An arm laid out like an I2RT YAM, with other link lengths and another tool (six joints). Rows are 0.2 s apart.
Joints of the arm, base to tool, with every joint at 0 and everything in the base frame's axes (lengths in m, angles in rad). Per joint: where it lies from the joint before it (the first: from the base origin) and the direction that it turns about. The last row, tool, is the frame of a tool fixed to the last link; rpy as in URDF.
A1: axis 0 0 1 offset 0 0 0.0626
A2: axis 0 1 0 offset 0.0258 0.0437 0.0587
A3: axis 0 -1 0 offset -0.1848 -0.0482 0
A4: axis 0 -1 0 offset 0.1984 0.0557 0.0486
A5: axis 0 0 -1 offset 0.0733 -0.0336 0.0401
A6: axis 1 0 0 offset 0.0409 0 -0.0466
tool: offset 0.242 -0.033 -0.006 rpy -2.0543 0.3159 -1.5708
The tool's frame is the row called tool.
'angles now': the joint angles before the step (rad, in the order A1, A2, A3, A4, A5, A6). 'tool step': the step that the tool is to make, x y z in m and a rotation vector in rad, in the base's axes. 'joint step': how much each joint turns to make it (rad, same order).
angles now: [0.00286, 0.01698, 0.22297, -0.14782, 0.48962, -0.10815]
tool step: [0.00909, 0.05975, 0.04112, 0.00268, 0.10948, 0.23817]
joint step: [-0.00040, 0.19875, 0.43527, -0.34790, -0.23844, 0.00381]
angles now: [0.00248, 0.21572, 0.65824, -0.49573, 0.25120, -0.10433]
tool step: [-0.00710, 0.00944, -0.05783, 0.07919, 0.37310, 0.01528]
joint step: [-0.00004, 0.40667, 0.43489, -0.41885, -0.03437, 0.07551]
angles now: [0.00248, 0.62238, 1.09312, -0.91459, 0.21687, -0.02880]
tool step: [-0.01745, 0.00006, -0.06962, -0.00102, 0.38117, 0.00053]
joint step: [0.00002, 0.37994, 0.28230, -0.28345, -0.00037, -0.00037]
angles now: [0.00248, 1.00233, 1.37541, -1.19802, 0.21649, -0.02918]
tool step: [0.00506, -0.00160, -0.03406, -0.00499, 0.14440, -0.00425]
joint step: [0.00040, 0.19457, 0.07210, -0.02212, 0.00649, 0.00078]
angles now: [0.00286, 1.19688, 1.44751, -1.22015, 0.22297, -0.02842]
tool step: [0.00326, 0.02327, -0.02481, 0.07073, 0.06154, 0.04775]
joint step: [0.00001, 0.06638, 0.00001, 0.00533, -0.08544, -0.00189]
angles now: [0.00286, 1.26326, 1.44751, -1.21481, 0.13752, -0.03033]
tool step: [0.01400, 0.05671, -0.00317, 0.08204, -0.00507, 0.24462]
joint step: [0.00800, 0.00531, -0.00002, 0.01754, -0.19341, -0.15946]
